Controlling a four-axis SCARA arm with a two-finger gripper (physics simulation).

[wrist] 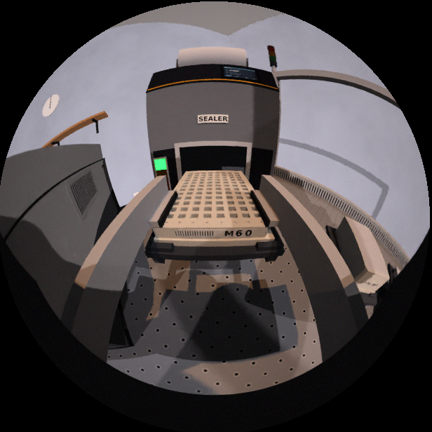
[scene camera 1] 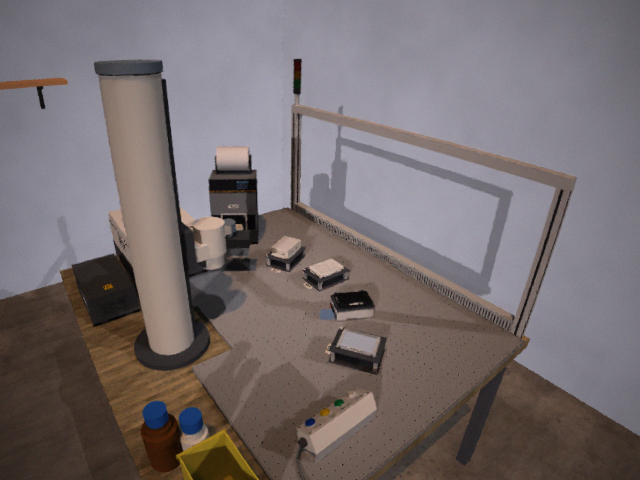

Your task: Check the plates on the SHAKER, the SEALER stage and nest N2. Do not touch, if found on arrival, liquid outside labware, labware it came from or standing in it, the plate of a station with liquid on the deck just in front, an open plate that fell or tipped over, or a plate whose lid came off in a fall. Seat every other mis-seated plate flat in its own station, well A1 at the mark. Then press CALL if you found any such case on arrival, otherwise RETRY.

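Frame: origin at the arm's base, x left, y back, z up, level; centimetres.
Seen in the pictures: arm's base, origin of its link: (scene camera 1: 172, 344).
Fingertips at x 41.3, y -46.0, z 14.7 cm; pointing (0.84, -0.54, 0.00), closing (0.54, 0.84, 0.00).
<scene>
Pixels of each thing's top centre, then the offset from my fingertips to it. "pt": a spot on its surface instead.
- SEALER, centre of its top: (scene camera 1: 232, 148) dz +32.2, dx +16.8, dy -10.8 cm
- tall light block-like item, centre of its top: (scene camera 1: 286, 243) dz -4.2, dx -18.7, dy -17.1 cm
- white plate, centre of its top: (scene camera 1: 326, 266) dz -7.0, dx -41.1, dy -22.2 cm
- black-topped unit, centre of its top: (scene camera 1: 353, 296) dz -5.6, dx -65.4, dy -14.9 cm
- blue patch, a spot on its surface: (scene camera 1: 326, 314) pt dz -13.4, dx -60.4, dy -6.6 cm
- pale plate, centre of its top: (scene camera 1: 359, 340) dz -6.5, dx -83.7, dy -0.6 cm
- button box, centre of its top: (scene camera 1: 338, 408) dz -5.0, dx -100.9, dy +23.6 cm
- yellow bin, centre of its top: (scene camera 1: 202, 443) dz +2.3, dx -94.9, dy +58.0 cm
My gripper (wrist: 213, 183) is shut on the beige well plate (wrist: 212, 212) at the SEALER (scene camera 1: 233, 198) (wrist: 212, 102). Its pads meet the plate's long sides. The plate looks level, its M60 edge facing the wrist camera, above the dark sealer stage (wrist: 210, 249); any gap between them is hard to judge. The nest nearest the sealer bears a tall light block-like item (scene camera 1: 285, 248) (wrist: 361, 255). Farther along are a white plate (scene camera 1: 325, 267), a black-topped unit (scene camera 1: 352, 301) with a blue patch (scene camera 1: 326, 314) beside it, and a pale plate (scene camera 1: 356, 342) on a nest. Station labels there are unreadable.
A button box (scene camera 1: 338, 426) with blue, yellow and green buttons stands at the front. A dark cabinet (wrist: 55, 195) is left of the gripper. A frame (scene camera 1: 439, 142) runs along the far side. Bottles (scene camera 1: 160, 439) and a yellow bin (scene camera 1: 217, 459) stand front left.
</scene>
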